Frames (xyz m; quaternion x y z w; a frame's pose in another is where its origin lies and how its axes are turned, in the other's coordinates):
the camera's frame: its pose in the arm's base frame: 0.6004 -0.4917 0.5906 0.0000 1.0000 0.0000 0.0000
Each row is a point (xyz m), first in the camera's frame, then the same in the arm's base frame.
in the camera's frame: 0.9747 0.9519 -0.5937
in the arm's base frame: -0.3743 0.4602 1.1843
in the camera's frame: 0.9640 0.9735 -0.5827
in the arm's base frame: -0.3636 0.4818 1.1733
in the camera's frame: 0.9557 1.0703 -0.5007
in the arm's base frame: -0.3553 0.5786 1.0913
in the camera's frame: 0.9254 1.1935 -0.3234
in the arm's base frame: -0.3250 0.7018 0.9140
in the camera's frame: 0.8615 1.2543 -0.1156
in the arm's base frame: -0.2611 0.7626 0.7062
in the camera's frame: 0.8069 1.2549 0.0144
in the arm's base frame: -0.2065 0.7632 0.5762
